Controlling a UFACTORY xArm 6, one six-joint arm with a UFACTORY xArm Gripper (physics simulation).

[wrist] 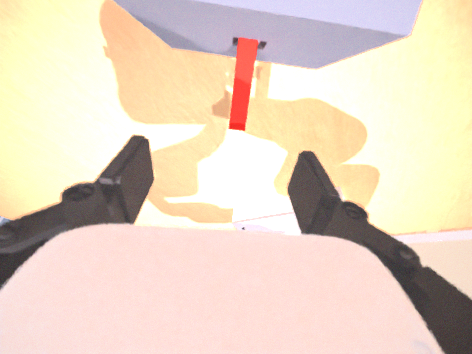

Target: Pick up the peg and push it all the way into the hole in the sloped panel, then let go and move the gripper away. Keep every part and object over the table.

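Places are measured from the arm's base along level axes (x back, y left, z down), in metres.
Pixels of known places: gripper, between the fingertips: (224,164).
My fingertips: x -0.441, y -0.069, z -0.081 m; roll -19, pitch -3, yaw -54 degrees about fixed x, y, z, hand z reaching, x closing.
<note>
For each thing: its middle in the pictures, then the offset to it from my fingertips. "*": a spot on its surface instead. Level surfaces: height alone.
- red peg, middle of its body: (244,70) dx -0.014, dy -0.017, dz +0.066 m
- hole, a spot on its surface: (263,45) * dx -0.020, dy -0.034, dz +0.074 m
- blue-grey sloped panel, a spot on its surface: (200,37) * dx -0.043, dy +0.000, dz +0.074 m
- pale wooden table top, height of its surface: dz +0.155 m
The red peg (243,82) sticks out of the hole (263,45) in the blue-grey sloped panel (200,37) at the top of the wrist view. A long part of the peg shows outside the panel, and its free end points toward the gripper. Dark parts of the hole show on both sides of the peg. How deep the peg sits inside is hidden. My gripper (224,164) is open with wide-spread dark fingers and nothing between them. The peg's free end lies a little beyond the fingertips and between their lines, apart from both.
The pale wooden table top (415,115) lies under the panel and carries shadows of the arm and gripper. A light edge strip (440,236) runs at the lower right. The gripper's pale housing hides the bottom of the view.
</note>
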